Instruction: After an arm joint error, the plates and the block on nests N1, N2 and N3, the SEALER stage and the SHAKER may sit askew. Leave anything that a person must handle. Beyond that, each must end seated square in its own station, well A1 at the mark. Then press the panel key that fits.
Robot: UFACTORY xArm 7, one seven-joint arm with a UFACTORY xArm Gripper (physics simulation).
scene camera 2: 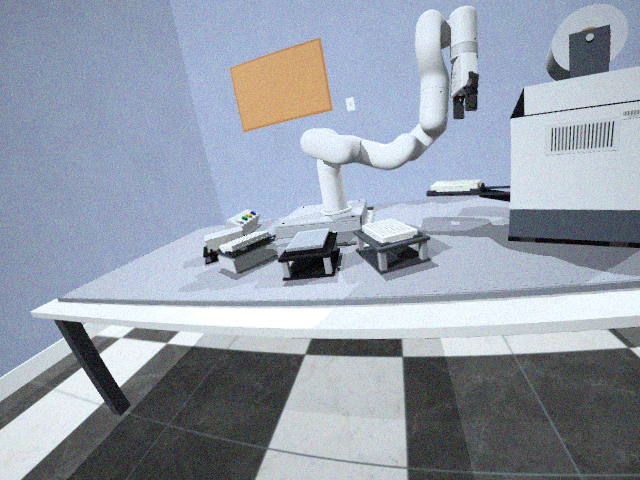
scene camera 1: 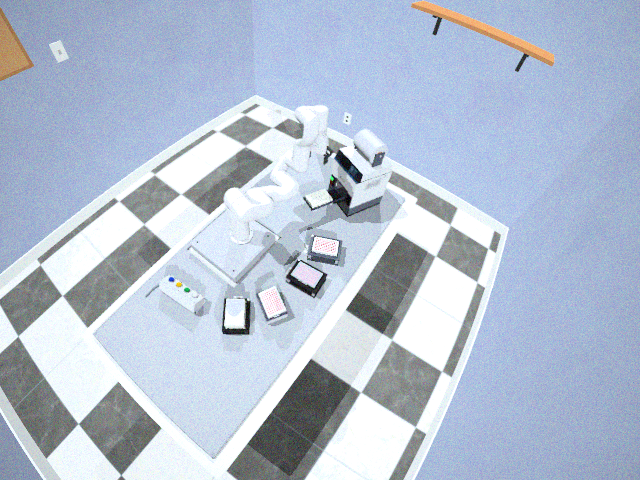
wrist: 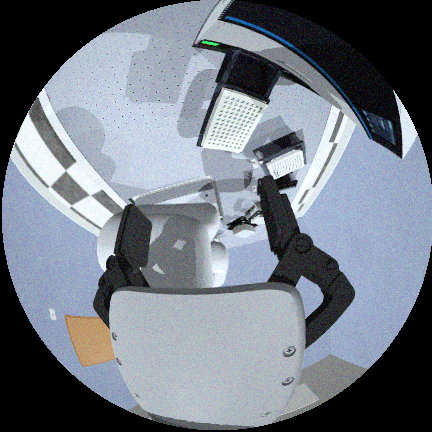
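My gripper (scene camera 1: 327, 155) (scene camera 2: 464, 112) (wrist: 195, 201) is open and empty, high in front of the sealer. A white well plate (scene camera 1: 318, 197) (scene camera 2: 456, 184) (wrist: 235, 120) lies on the sealer's extended dark stage; a dark strip shows along its left side in the wrist view. A red-welled plate (scene camera 1: 325, 246) (scene camera 2: 390, 229) (wrist: 286, 164) lies on a grey nest. A pinkish plate (scene camera 1: 308, 274) (scene camera 2: 309, 239) lies on a black nest. Another red-welled plate (scene camera 1: 271, 302) (scene camera 2: 245, 241) lies on a light grey station. A white plate or block (scene camera 1: 235, 312) lies on a black station. I cannot read station labels or A1 marks.
The sealer (scene camera 1: 362, 180) (scene camera 2: 578, 175) shows a green light (wrist: 209, 43). The key panel (scene camera 1: 181, 293) (scene camera 2: 242, 220) has blue, yellow, green and white keys. The arm's base plate (scene camera 1: 235, 253) stands between the panel and the sealer.
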